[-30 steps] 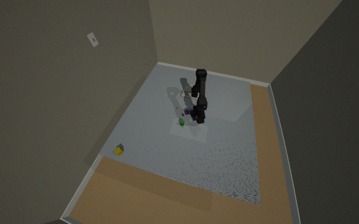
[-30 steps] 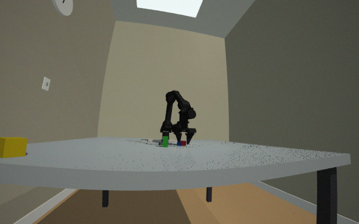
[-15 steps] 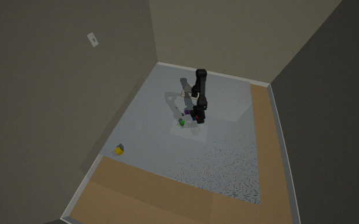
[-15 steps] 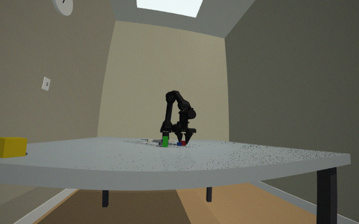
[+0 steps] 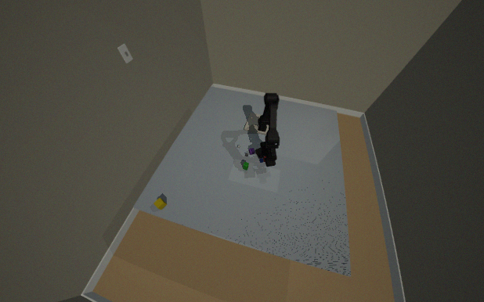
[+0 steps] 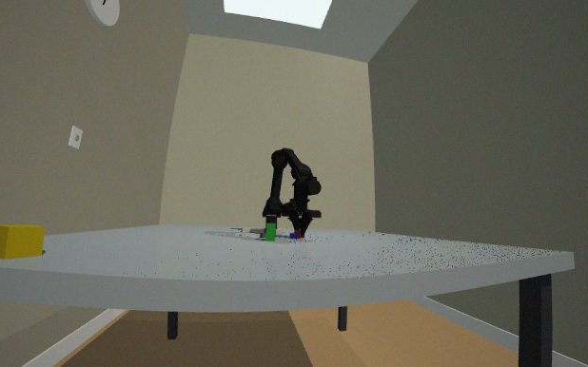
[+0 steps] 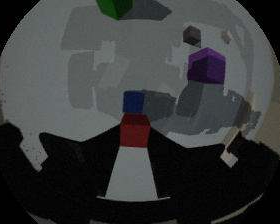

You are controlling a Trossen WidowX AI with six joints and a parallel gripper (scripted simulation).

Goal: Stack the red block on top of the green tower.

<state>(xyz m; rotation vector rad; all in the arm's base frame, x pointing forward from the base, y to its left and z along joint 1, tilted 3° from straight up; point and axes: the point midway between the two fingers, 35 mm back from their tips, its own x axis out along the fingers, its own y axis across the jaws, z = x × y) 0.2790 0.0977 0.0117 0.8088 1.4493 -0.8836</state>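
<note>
The small blue block is 2 cm ahead of my gripper tip and 3 cm to the right of it. Round my gripper tip: small grey piece: 1 cm ahead, 14 cm to the right; then red block: 1 cm above; then purple block: 3 cm behind, 12 cm to the right, 1 cm above.
</note>
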